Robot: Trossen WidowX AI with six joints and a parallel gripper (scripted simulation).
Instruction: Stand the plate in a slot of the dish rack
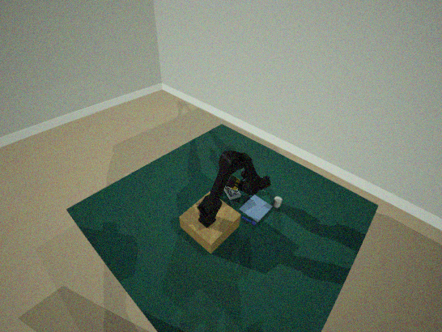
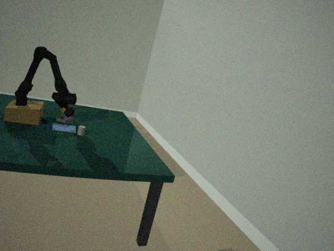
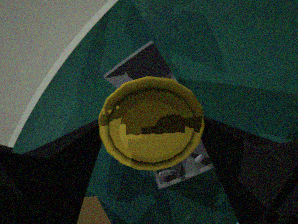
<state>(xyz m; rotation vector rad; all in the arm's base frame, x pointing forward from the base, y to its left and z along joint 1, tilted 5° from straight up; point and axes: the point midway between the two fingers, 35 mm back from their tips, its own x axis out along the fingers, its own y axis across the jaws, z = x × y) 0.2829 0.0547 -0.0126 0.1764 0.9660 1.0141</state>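
My gripper tip is now 10 mm short of the grey dish rack, 30 mm to the right of it and 60 mm above it. From my gripper tip the other things lie so: yellow plate (10 mm to the right); then pale blue mat (10 mm ahead, 170 mm to the right, 80 mm below); then white cup (120 mm ahead, 230 mm to the right, 60 mm below).
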